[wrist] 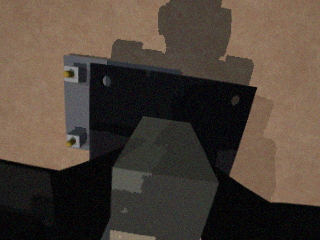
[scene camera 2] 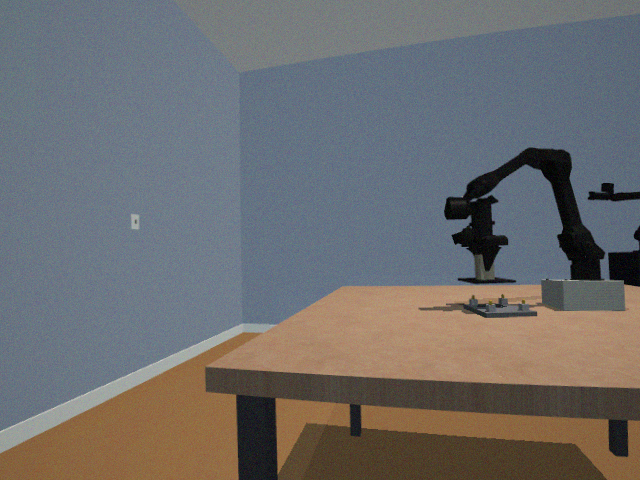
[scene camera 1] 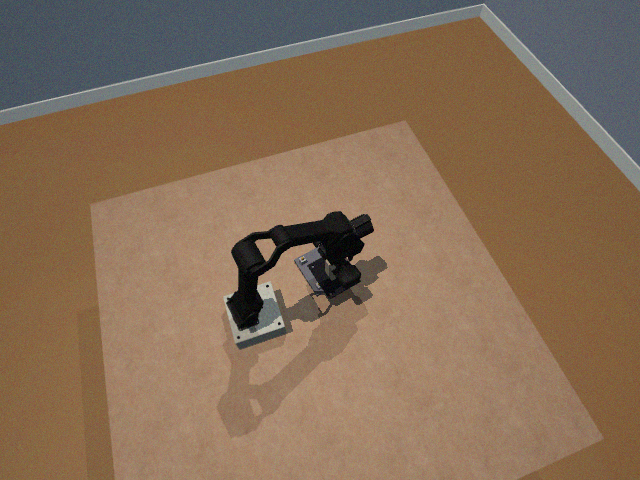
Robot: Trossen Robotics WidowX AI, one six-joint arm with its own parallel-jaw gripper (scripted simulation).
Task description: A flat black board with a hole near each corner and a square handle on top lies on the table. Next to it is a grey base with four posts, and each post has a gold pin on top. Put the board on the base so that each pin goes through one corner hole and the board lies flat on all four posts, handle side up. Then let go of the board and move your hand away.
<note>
My gripper (scene camera 2: 484, 270) carries a flat black board (scene camera 1: 322, 271). Also in view: a grey base (wrist: 76, 94).
The flat black board is seen too in the wrist view (wrist: 172, 125). My gripper is seen too in the wrist view (wrist: 162, 154) and in scene camera 1 (scene camera 1: 334, 269).
</note>
